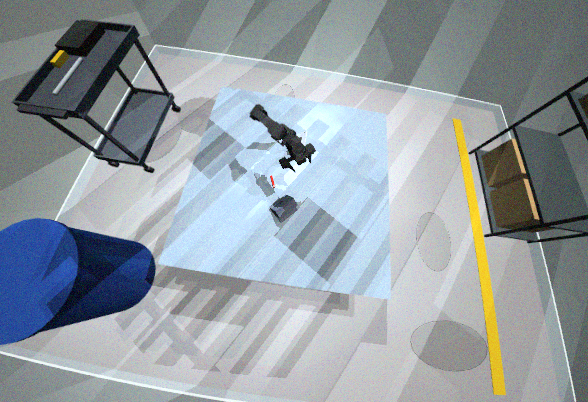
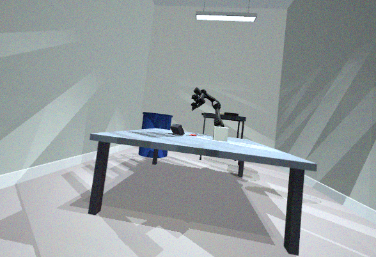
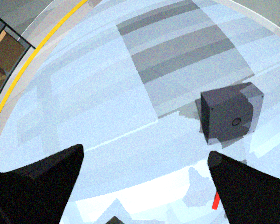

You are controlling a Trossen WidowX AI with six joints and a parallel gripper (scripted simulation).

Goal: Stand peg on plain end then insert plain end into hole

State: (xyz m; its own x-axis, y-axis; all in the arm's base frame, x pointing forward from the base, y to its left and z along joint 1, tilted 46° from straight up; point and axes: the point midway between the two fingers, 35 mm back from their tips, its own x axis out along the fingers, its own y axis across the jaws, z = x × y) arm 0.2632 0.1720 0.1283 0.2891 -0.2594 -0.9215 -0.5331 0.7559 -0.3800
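My gripper tip is now 270 mm above the peg, 160 mm to the left of it and 10 mm short of it. Also, from my gripper tip: sloped panel 230 mm below, 160 mm ahead, 70 mm to the right.
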